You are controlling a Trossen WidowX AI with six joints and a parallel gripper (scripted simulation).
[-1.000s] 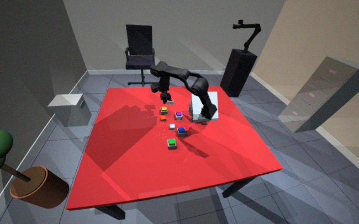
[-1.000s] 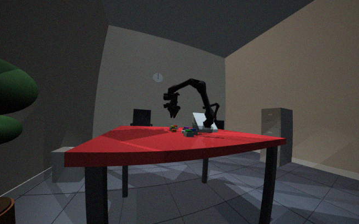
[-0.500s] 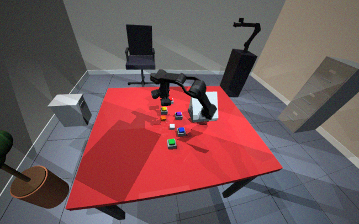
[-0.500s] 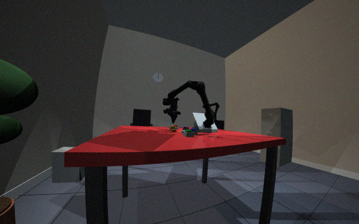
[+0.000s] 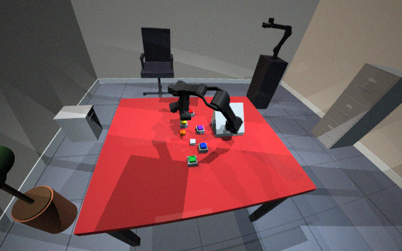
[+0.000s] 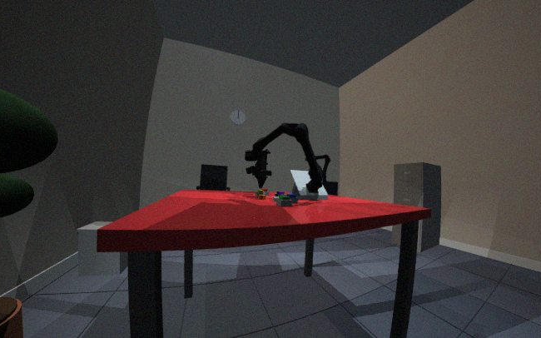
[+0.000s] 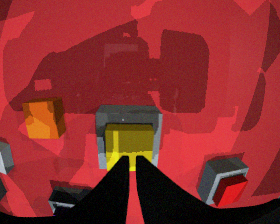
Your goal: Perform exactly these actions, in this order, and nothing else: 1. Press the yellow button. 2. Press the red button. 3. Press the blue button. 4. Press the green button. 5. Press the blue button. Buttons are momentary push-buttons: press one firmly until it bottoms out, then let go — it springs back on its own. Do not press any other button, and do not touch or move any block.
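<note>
Now: the yellow button 2 cm below my gripper tip. Also, from my gripper tip: orange block (8 cm to the left, 4 cm below, 1 cm ahead); purple button (10 cm behind, 6 cm to the left, 2 cm below); red button (11 cm to the right, 6 cm behind, 2 cm below).
</note>
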